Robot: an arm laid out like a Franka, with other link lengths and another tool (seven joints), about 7 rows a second.
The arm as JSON. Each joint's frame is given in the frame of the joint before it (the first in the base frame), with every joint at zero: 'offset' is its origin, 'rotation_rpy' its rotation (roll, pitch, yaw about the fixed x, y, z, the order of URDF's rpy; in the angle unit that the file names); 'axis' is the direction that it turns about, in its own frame. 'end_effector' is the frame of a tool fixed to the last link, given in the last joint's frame.
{
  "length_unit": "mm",
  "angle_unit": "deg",
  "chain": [
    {
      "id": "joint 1",
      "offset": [
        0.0,
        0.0,
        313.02
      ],
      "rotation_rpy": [
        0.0,
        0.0,
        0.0
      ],
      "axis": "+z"
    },
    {
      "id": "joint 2",
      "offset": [
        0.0,
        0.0,
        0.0
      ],
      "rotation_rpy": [
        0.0,
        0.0,
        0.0
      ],
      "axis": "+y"
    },
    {
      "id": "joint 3",
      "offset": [
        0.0,
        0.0,
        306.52
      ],
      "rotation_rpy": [
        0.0,
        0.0,
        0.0
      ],
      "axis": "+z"
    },
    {
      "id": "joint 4",
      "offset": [
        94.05,
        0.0,
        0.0
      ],
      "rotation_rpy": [
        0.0,
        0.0,
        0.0
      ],
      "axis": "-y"
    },
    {
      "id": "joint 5",
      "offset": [
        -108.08,
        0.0,
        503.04
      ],
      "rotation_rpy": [
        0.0,
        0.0,
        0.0
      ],
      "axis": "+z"
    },
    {
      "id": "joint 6",
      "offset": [
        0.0,
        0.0,
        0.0
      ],
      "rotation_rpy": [
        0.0,
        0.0,
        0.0
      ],
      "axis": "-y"
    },
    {
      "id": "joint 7",
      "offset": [
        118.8,
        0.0,
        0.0
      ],
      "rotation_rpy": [
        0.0,
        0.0,
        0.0
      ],
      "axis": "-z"
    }
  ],
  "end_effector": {
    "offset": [
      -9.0,
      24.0,
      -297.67
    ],
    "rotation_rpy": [
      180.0,
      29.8,
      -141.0
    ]
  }
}
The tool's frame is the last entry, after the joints.
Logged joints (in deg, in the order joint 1, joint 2, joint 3, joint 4, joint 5, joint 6, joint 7), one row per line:
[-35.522, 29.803, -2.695, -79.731, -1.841, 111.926, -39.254]
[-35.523, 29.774, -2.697, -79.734, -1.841, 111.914, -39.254]
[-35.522, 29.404, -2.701, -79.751, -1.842, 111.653, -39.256]
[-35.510, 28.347, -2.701, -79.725, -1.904, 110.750, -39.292]
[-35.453, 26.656, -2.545, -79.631, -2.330, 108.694, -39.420]
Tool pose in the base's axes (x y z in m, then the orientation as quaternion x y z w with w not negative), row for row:
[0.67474, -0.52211, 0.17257, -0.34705, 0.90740, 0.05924, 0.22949]
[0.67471, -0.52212, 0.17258, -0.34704, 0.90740, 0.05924, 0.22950]
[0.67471, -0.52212, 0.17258, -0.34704, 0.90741, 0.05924, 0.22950]
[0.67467, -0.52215, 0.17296, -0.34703, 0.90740, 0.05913, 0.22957]
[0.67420, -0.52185, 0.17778, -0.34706, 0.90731, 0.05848, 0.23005]
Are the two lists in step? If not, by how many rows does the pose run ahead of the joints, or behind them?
The pose runs 2 rows behind the joints: the pose in row i belongs to the joints in row i - 2.
